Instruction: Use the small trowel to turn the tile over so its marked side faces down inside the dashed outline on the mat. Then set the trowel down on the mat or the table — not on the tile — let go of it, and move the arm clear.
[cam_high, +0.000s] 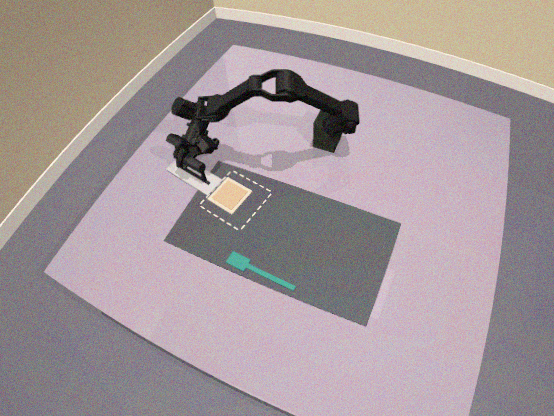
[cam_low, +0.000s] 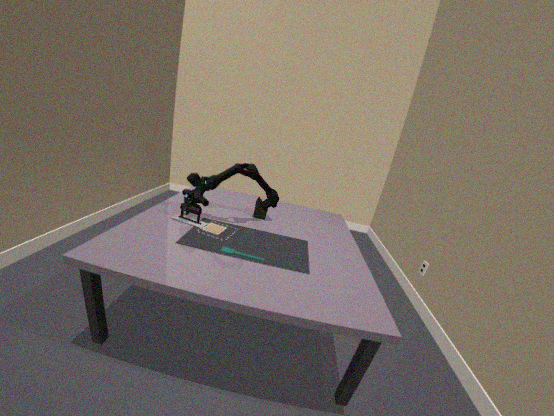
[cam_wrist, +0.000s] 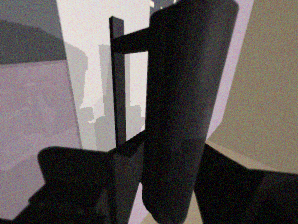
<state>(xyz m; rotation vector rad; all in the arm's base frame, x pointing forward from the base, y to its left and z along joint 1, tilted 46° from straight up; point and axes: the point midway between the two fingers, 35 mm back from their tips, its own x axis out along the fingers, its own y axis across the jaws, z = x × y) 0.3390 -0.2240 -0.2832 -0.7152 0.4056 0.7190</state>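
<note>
The dark mat lies 39 cm to the left of my gripper tip, 7 cm below it and 3 cm ahead of it. Round my gripper tip: teal flat tool: 38 cm to the left, 17 cm ahead, 5 cm below; tan square tile: 18 cm to the left, 5 cm below, 1 cm behind.
</note>
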